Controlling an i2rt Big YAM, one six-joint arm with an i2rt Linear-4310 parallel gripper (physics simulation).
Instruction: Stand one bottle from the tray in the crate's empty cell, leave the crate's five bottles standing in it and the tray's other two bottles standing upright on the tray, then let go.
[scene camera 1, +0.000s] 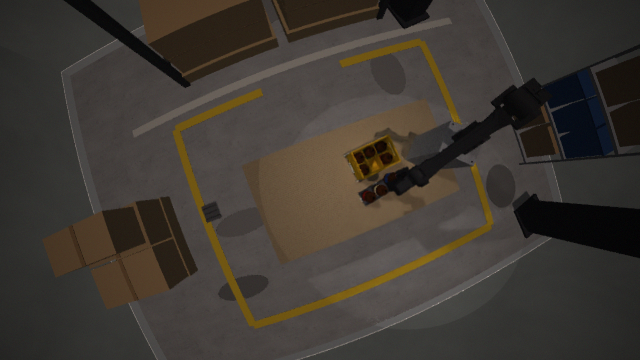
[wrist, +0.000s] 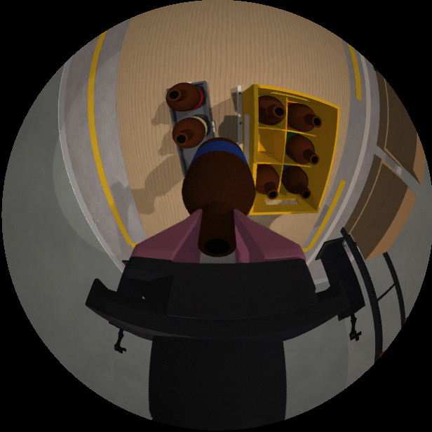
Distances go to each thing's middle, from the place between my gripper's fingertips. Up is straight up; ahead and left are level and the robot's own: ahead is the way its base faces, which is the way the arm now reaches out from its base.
Labels:
The cream-banded bottle (wrist: 188, 132) is 26 cm below my hand, 6 cm to the left of it and 4 cm ahead of it.

